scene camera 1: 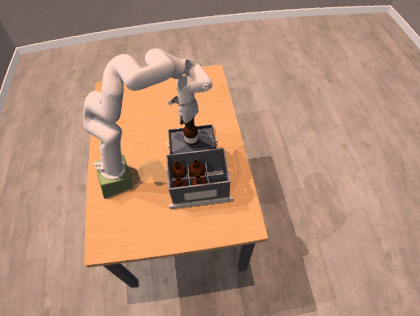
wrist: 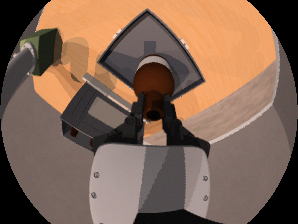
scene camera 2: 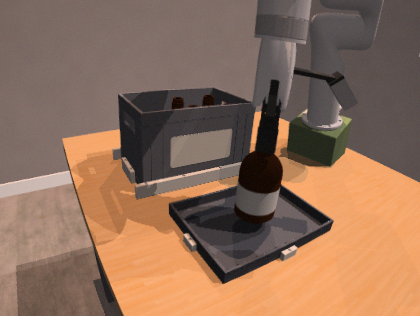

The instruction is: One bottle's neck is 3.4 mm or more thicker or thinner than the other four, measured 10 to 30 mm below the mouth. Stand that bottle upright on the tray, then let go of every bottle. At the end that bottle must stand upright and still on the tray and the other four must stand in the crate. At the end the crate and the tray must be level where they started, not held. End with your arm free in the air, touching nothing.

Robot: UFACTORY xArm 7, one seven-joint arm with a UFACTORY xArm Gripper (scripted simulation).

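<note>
The gripper (scene camera 2: 265, 148), (wrist: 153, 101) shares the scene with a dark tray and a crate. The dark tray (scene camera 2: 211, 221) can also be found as the tray (scene camera 1: 177, 144) and the tray (wrist: 146, 34), while the crate (scene camera 2: 167, 142) is visible as well at (scene camera 1: 214, 161) and (wrist: 91, 112).
</note>
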